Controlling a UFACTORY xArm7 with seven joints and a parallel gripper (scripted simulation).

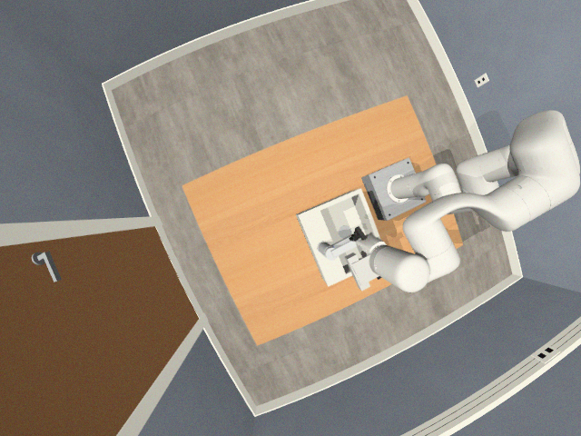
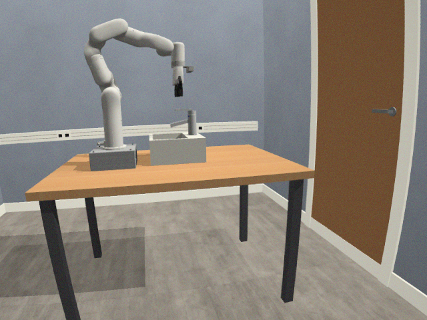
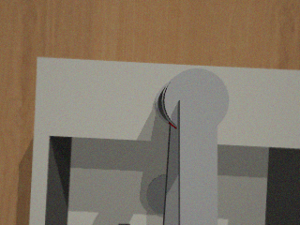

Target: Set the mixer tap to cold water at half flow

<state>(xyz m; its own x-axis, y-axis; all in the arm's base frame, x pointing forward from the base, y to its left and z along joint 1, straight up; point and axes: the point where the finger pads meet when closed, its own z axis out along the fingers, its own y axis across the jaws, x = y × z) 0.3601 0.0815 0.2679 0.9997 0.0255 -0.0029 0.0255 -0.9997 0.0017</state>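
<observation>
Now: the lever 9 cm below my hand and 2 cm ahead of it. From my hand the other things lie so: white sink block 32 cm below, 5 cm behind.
</observation>
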